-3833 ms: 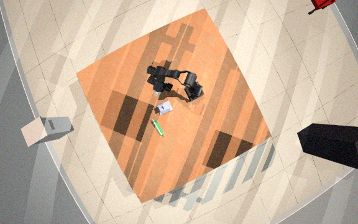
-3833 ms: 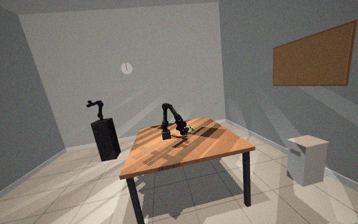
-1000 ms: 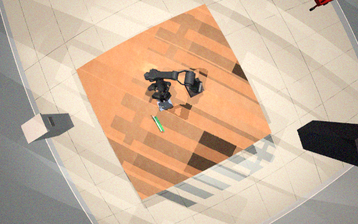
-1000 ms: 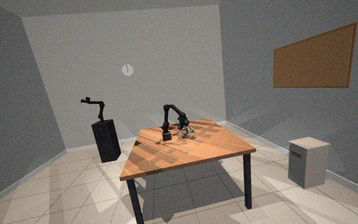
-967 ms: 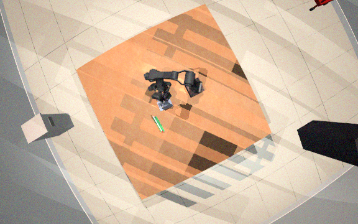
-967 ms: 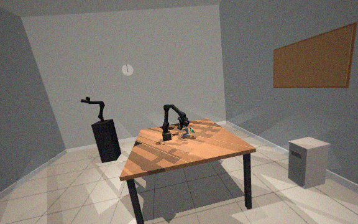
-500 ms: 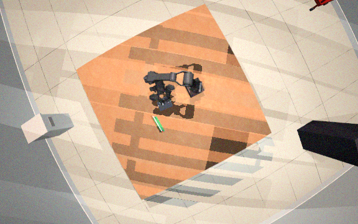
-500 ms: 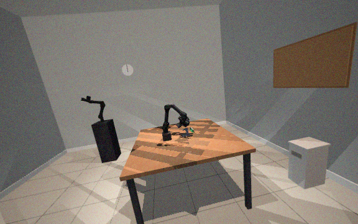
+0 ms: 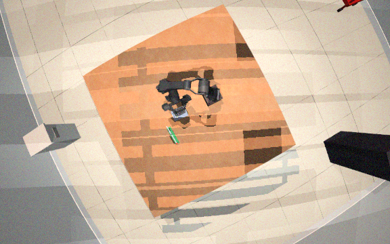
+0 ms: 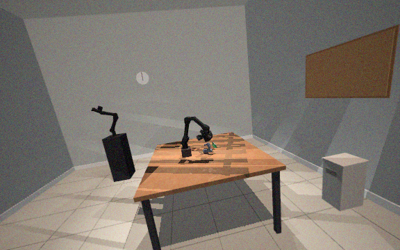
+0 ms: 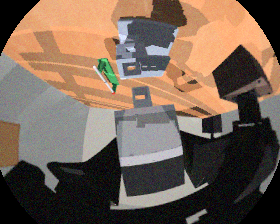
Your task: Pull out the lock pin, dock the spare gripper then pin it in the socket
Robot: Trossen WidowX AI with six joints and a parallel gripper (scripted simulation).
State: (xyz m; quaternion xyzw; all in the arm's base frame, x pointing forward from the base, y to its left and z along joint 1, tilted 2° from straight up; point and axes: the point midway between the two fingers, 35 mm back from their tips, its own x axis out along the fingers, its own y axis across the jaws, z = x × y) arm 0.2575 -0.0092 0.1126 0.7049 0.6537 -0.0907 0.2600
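Right now my gripper tip is 13 cm short of the green part, 12 cm to the right of it and 16 cm above it. From my gripper tip the other things lie so: grey mount (2 cm ahead, 1 cm to the right, 14 cm below); then spare gripper (2 cm to the right).
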